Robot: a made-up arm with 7 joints. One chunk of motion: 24 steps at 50 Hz.
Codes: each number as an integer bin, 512 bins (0 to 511) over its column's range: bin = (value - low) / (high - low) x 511, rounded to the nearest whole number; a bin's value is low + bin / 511 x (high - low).
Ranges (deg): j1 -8..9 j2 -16..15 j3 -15..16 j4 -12..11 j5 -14..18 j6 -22..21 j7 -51..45
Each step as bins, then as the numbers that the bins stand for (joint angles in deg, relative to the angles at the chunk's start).
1 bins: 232 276 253 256 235 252 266
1 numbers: -0.28 0.74 0.35 -0.48 0.72 -0.79 -1.03
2 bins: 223 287 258 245 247 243 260
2 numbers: -0.58 1.41 0.65 -0.97 1.47 -1.55 -2.15
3 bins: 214 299 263 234 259 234 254
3 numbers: -0.88 2.14 0.95 -1.47 2.22 -2.31 -3.28
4 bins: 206 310 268 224 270 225 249
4 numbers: -1.15 2.81 1.26 -1.92 2.91 -3.07 -4.22
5 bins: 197 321 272 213 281 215 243
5 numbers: -1.45 3.47 1.50 -2.41 3.60 -3.91 -5.35
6 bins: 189 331 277 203 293 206 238
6 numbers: -1.71 4.08 1.80 -2.86 4.35 -4.67 -6.29
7 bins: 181 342 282 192 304 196 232
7 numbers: -1.98 4.75 2.11 -3.36 5.04 -5.51 -7.41
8 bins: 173 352 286 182 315 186 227
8 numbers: -2.24 5.35 2.35 -3.81 5.73 -6.35 -8.35
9 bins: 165 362 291 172 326 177 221
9 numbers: -2.51 5.96 2.65 -4.26 6.41 -7.11 -9.48
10 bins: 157 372 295 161 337 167 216
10 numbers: -2.78 6.57 2.90 -4.75 7.10 -7.95 -10.42
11 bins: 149 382 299 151 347 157 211
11 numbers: -3.04 7.17 3.14 -5.20 7.73 -8.79 -11.36
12 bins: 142 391 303 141 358 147 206
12 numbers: -3.28 7.72 3.38 -5.65 8.42 -9.63 -12.30
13 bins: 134 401 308 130 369 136 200
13 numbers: -3.54 8.33 3.68 -6.15 9.11 -10.56 -13.43
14 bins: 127 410 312 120 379 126 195
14 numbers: -3.77 8.87 3.93 -6.60 9.73 -11.40 -14.37
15 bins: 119 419 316 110 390 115 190
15 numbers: -4.04 9.42 4.17 -7.05 10.42 -12.32 -15.31
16 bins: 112 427 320 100 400 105 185
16 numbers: -4.27 9.90 4.41 -7.50 11.05 -13.16 -16.24
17 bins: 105 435 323 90 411 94 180
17 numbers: -4.51 10.39 4.59 -7.95 11.74 -14.09 -17.18
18 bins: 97 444 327 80 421 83 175
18 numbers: -4.77 10.94 4.84 -8.40 12.36 -15.02 -18.12
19 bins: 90 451 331 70 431 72 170
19 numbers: -5.01 11.36 5.08 -8.85 12.99 -15.94 -19.06
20 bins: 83 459 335 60 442 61 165
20 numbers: -5.24 11.85 5.32 -9.30 13.68 -16.87 -20.00
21 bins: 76 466 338 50 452 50 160
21 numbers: -5.47 12.27 5.50 -9.75 14.31 -17.79 -20.94
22 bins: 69 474 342 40 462 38 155
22 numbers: -5.70 12.76 5.75 -10.20 14.93 -18.80 -21.88
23 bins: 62 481 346 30 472 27 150
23 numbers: -5.94 13.18 5.99 -10.65 15.56 -19.73 -22.82
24 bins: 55 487 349 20 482 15 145
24 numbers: -6.17 13.54 6.17 -11.10 16.18 -20.74 -23.76
